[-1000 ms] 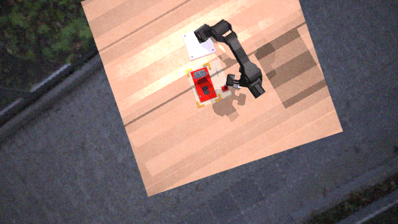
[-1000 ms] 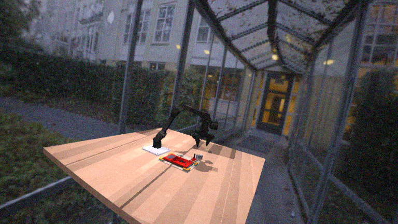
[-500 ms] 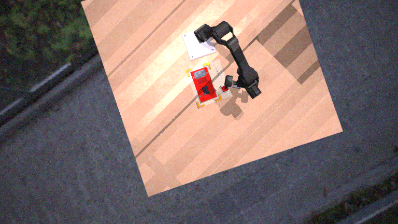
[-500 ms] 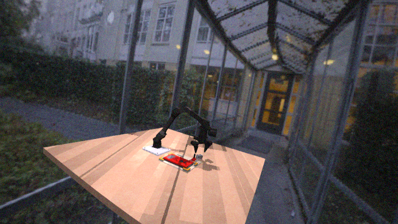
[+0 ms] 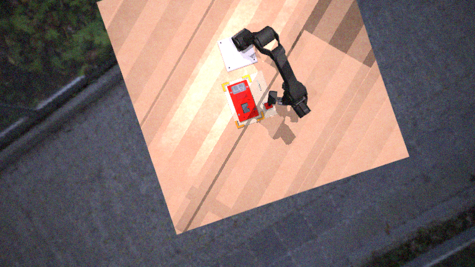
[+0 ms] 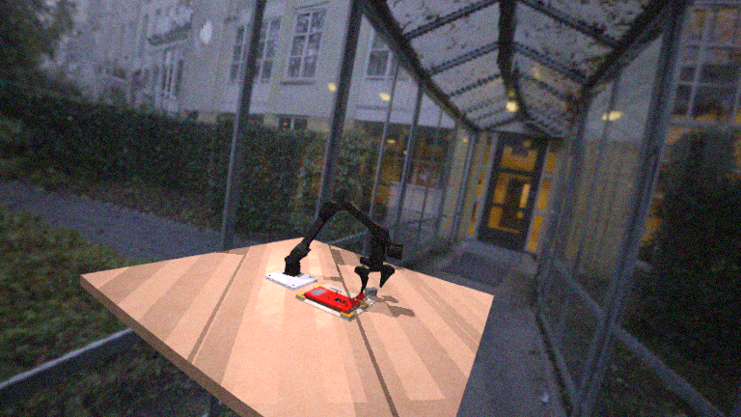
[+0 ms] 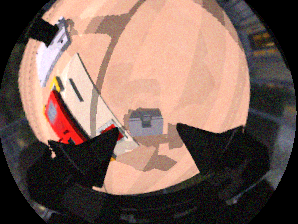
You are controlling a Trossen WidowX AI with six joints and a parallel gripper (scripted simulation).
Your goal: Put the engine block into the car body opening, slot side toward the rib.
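Right now my gripper tip is 1 cm above the grey engine block.
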